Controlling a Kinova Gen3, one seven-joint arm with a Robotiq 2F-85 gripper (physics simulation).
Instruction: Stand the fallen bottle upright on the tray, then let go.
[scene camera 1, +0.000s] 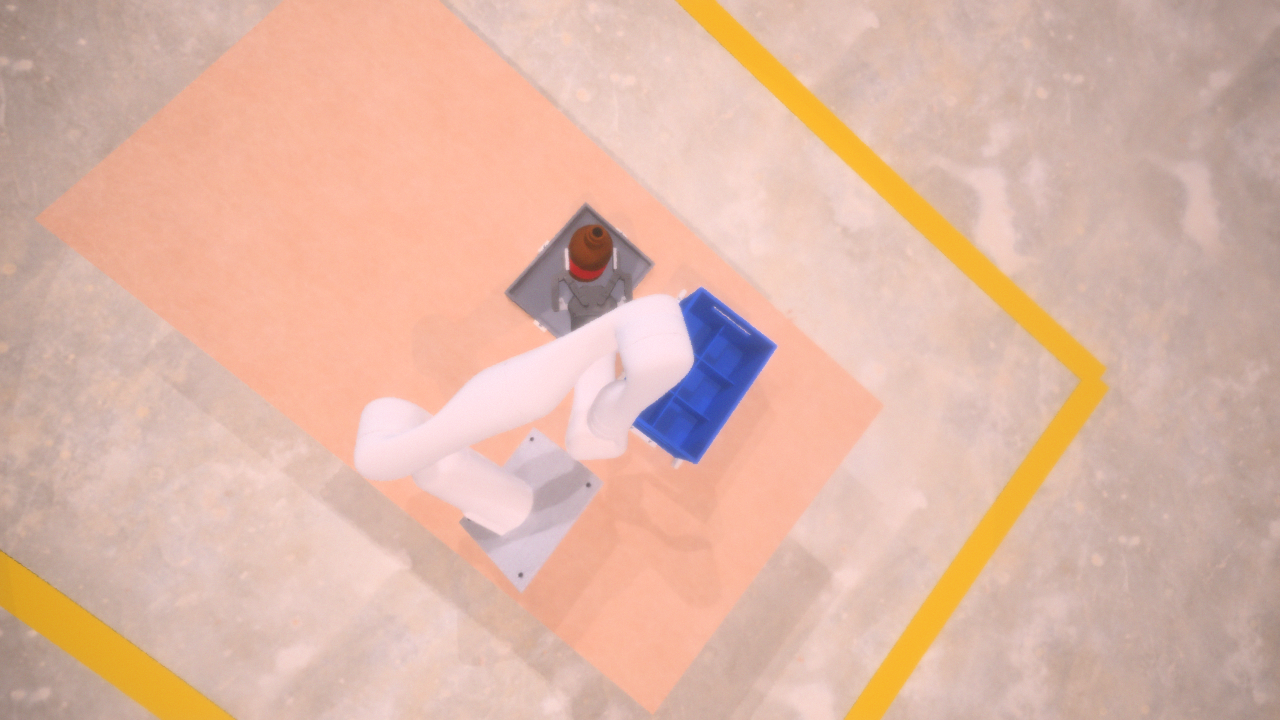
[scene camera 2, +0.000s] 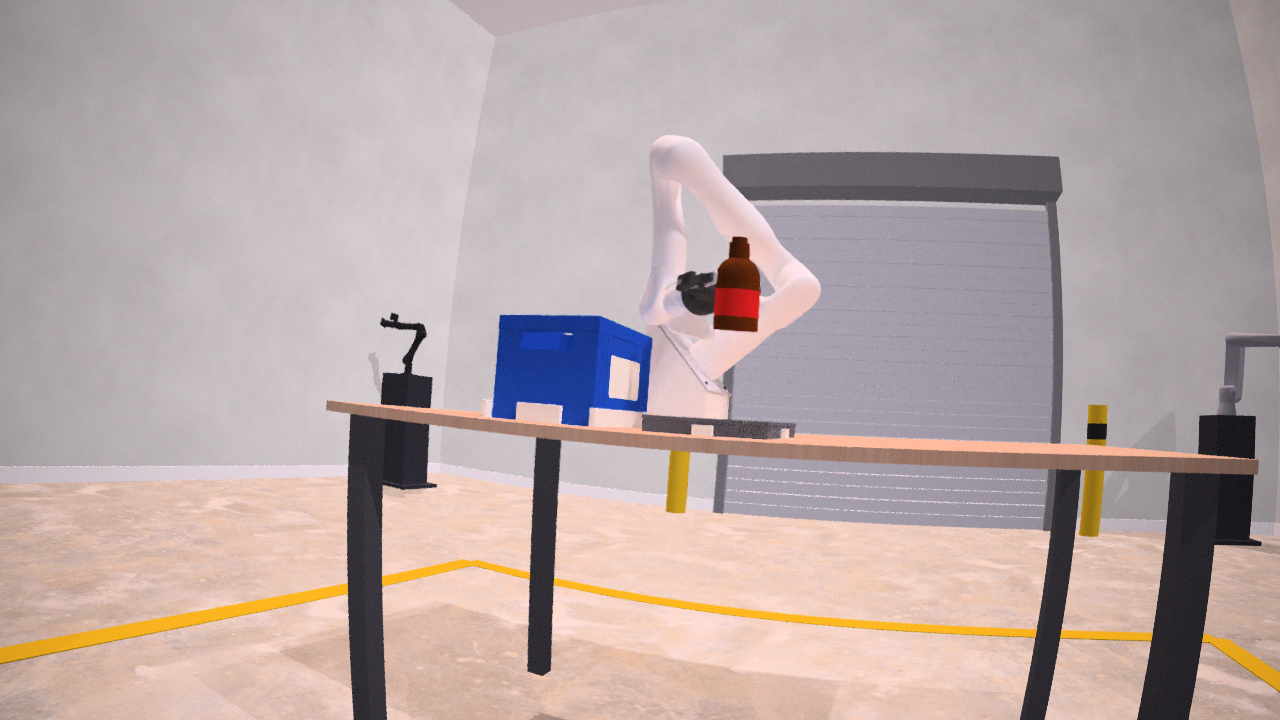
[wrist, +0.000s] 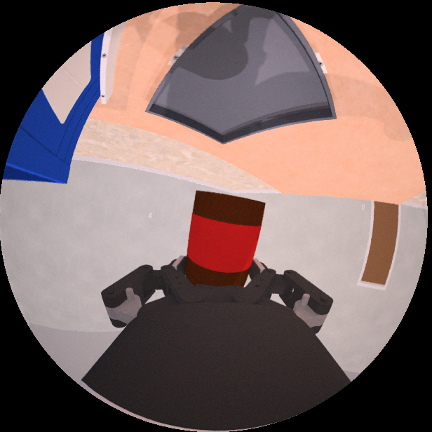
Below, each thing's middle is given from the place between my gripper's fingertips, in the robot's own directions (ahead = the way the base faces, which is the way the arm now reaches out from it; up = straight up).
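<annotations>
Position of my gripper: right at the brown bottle (scene camera 2: 736, 308).
</annotations>
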